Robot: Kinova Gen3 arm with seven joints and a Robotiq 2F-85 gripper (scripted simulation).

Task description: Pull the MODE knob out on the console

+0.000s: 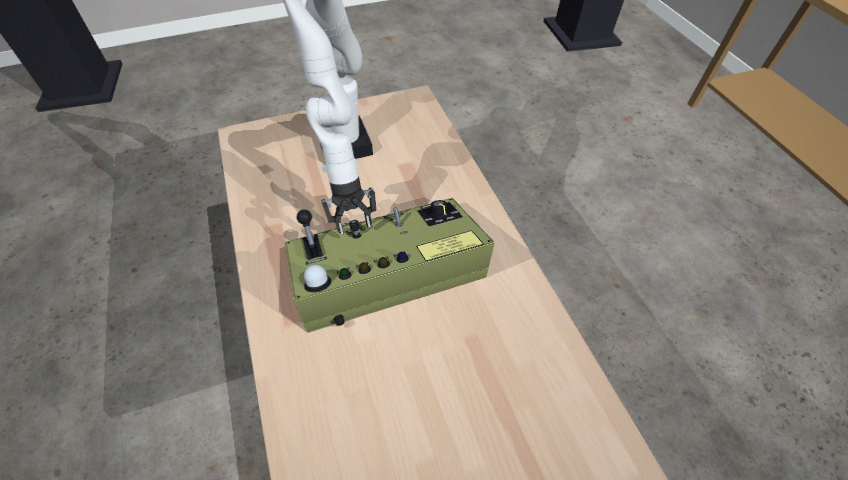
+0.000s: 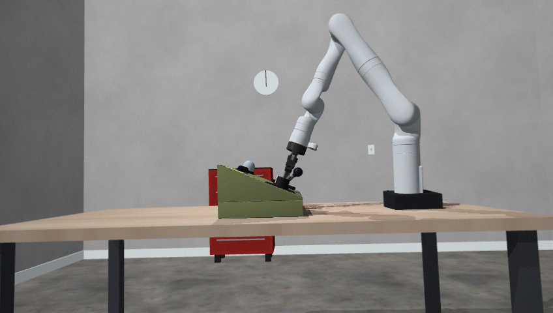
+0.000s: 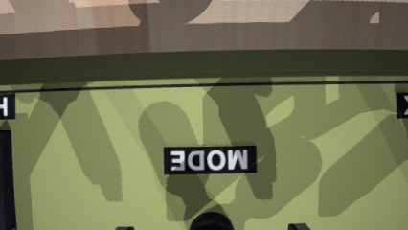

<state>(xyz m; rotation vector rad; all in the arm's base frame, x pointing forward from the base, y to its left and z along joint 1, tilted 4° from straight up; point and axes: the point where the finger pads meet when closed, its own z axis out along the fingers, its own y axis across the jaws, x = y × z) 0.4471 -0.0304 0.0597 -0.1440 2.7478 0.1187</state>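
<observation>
My gripper is now 2 cm above the black mode knob and 1 cm short of it. Also, from my hand: rotary selector: 24 cm to the left, 2 cm below, 1 cm behind; black ball lever: 12 cm to the right; check toggle: 12 cm to the left, 1 cm below, 1 cm behind.
</observation>
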